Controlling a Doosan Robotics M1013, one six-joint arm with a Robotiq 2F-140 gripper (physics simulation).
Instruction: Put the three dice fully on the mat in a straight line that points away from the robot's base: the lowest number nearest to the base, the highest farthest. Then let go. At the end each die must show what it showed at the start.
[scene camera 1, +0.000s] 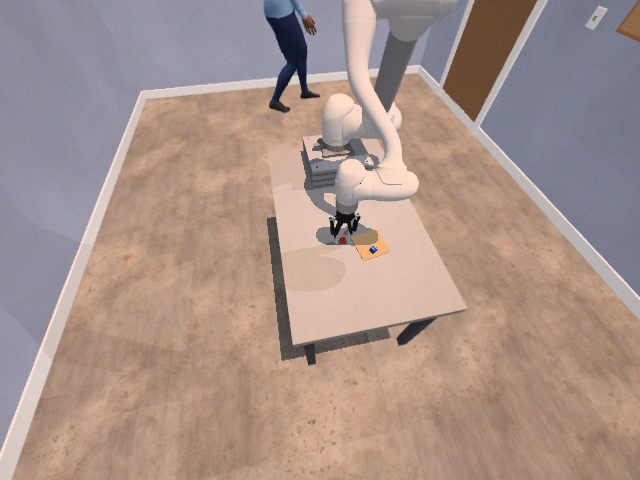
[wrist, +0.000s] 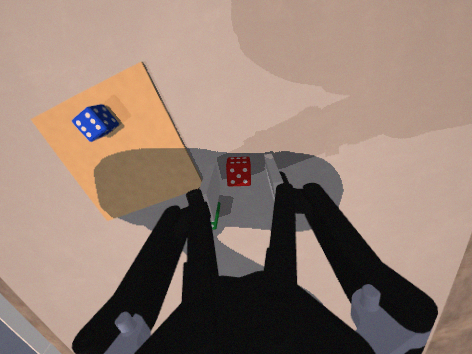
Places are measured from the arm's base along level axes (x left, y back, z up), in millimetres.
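Pixels of known places: gripper, between the fingertips: (scene camera 1: 341, 240) (wrist: 241, 170); arm's base, origin of its link: (scene camera 1: 335, 147).
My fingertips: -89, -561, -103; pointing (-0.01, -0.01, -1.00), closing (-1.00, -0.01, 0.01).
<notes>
Ahead of a thing's pixels: the offset from my fingertips to its top centre, as dx, dy, dz. Level surfaces: height alone.
The blue die @[+132, -79, +17] (scene camera 1: 373, 249) (wrist: 94, 122) rests on the orange mat @[+129, -40, -8] (scene camera 1: 366, 255) (wrist: 135, 80); a face with six pips shows in the wrist view. The red die @[+3, +0, +13] (scene camera 1: 342, 240) (wrist: 239, 171) is on the table beside the mat, with a five face and a narrower six face showing in the wrist view. The green die @[+49, +48, +13] (scene camera 1: 347, 230) (wrist: 216, 217) is mostly hidden behind the left finger in the wrist view; its number cannot be read. My gripper (scene camera 1: 343, 235) (wrist: 241, 170) is partly open and empty above the table; in the wrist view the red die shows between its fingertips.
The pale table @[dz -12] (scene camera 1: 372, 294) bears the mat, the dice and the grey robot base block (scene camera 1: 323, 179) at its rear. The arm's shadow falls across part of the mat. A person (scene camera 1: 292, 46) stands on the floor behind the table.
</notes>
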